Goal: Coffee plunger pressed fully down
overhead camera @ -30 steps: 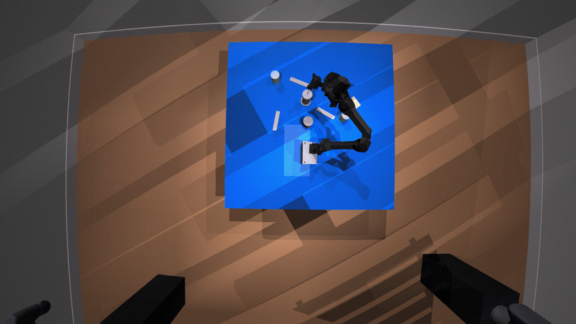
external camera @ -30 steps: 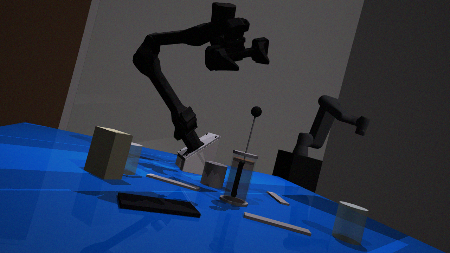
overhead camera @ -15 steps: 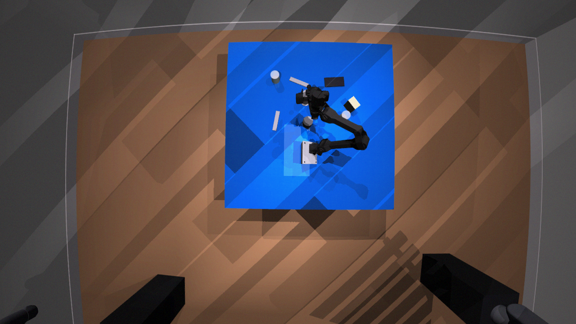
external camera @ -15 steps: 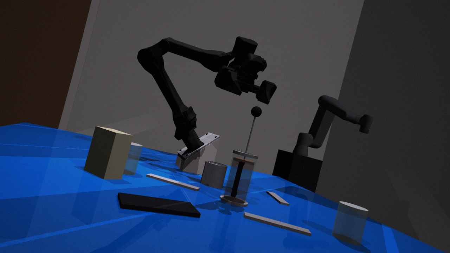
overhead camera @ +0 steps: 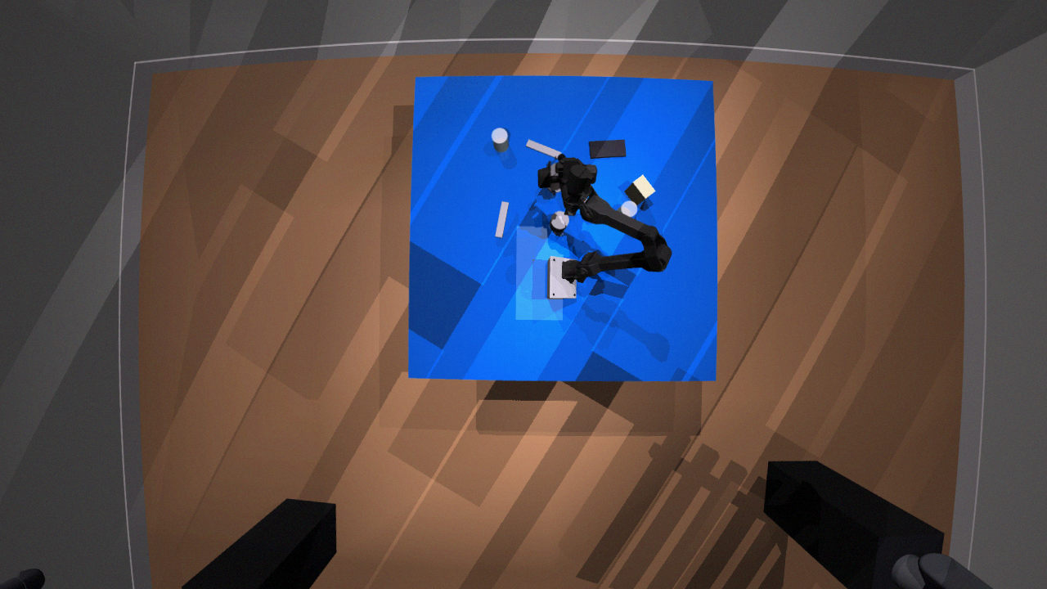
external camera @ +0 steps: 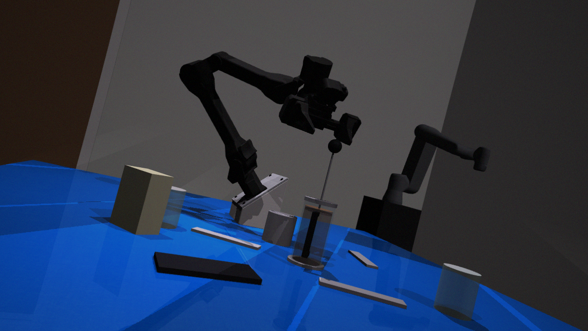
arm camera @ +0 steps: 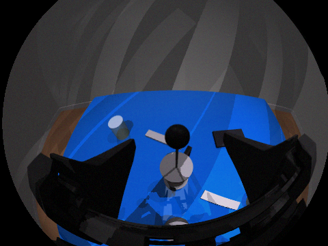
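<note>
The coffee press lies 14 cm below my gripper tip and 3 cm ahead of it. Round my gripper tip: grey cylinder (23 cm below, 16 cm behind, 1 cm to the right); then black slab (26 cm below, 21 cm to the right, 17 cm ahead).
</note>
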